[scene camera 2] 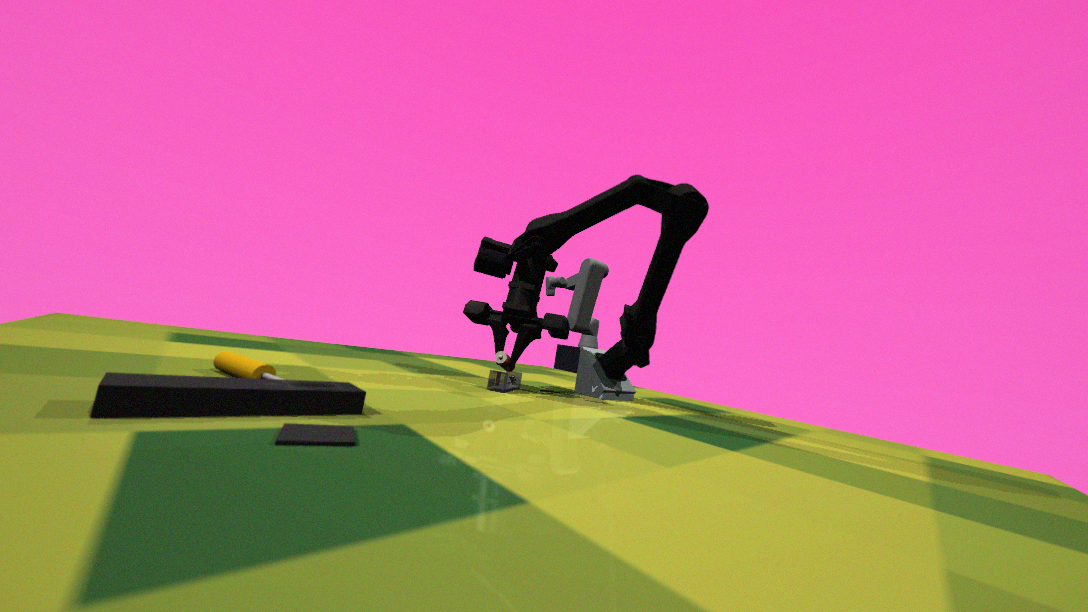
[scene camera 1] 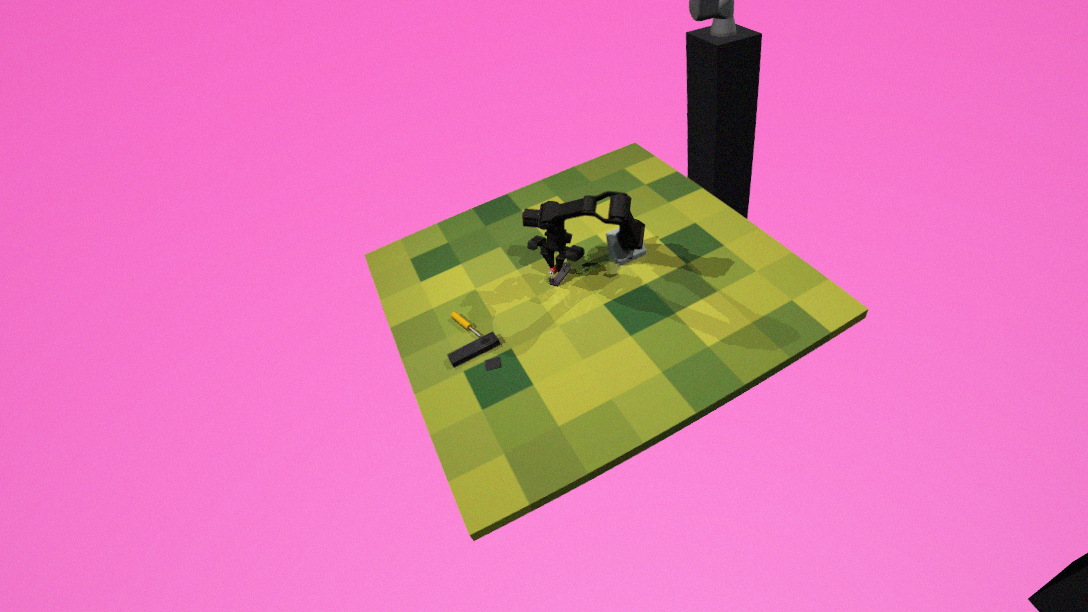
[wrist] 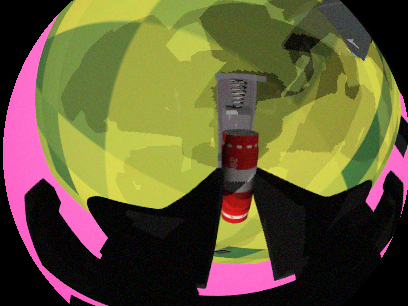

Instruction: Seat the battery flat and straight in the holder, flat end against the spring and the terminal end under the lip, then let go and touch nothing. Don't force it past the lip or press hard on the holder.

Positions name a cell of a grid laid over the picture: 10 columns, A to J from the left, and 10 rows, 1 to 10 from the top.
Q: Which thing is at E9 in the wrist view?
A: My gripper.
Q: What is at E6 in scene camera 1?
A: A long black block.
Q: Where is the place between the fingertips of my gripper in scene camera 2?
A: E6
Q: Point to a long black block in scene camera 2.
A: B7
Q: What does my gripper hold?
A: A battery.
